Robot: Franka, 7 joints.
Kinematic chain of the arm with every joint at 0, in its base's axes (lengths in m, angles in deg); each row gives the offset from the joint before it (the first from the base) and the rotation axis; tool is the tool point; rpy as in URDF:
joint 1: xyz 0 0 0.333 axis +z
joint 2: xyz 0 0 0 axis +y
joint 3: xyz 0 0 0.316 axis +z
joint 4: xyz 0.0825 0 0 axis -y
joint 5: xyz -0.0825 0 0.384 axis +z
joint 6: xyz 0 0 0 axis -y
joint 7: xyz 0.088 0 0 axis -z
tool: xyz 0 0 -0.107 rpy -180 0 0
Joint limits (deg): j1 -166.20..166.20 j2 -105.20..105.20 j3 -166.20..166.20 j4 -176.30..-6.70 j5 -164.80..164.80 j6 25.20..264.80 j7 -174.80..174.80
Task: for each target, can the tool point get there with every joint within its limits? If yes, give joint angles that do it. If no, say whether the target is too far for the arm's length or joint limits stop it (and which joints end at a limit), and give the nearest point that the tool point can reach.
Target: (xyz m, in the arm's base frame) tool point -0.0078 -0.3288 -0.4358
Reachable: no: joint limits stop it (at a limit: joint 2) | nearest point -0.0077 -0.3230 -0.3593 | short by 0.077 m
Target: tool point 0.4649 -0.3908 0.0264
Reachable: yes | joints -59.48 60.66 20.09 -87.44 1.20 109.29 -100.20
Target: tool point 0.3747 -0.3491 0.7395
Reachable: yes | joints 77.57 -77.59 -49.94 -84.55 -12.60 91.53 73.09
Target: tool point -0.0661 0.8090 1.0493
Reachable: no: too far | nearest point -0.0524 0.6411 0.9006 | short by 0.225 m
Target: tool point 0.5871 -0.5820 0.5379
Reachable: yes | joints -31.58 69.93 -78.46 -25.04 -59.75 162.31 -60.73
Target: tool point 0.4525 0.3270 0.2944
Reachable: yes | joints 82.54 18.75 -42.05 -126.73 74.99 162.71 6.55
